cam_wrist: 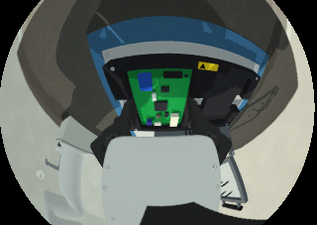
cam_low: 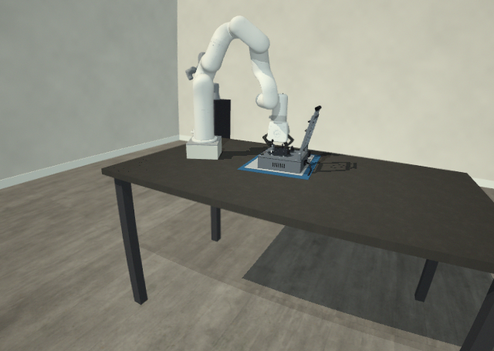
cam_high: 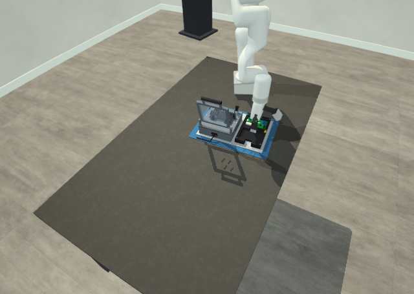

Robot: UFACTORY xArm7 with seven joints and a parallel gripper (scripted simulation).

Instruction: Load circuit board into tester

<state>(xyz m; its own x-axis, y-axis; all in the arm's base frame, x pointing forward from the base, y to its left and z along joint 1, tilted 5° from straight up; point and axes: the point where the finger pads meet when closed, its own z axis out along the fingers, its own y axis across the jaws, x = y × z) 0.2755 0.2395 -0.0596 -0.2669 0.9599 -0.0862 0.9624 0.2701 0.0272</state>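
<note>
Right now the green circuit board is right at my hand. The rest, counted from my hand: tester plate (14 cm to the right, 11 cm ahead, 5 cm above); tester (12 cm ahead, 10 cm to the right, 9 cm above); latch hook (11 cm to the right, 6 cm above, 3 cm ahead).
</note>
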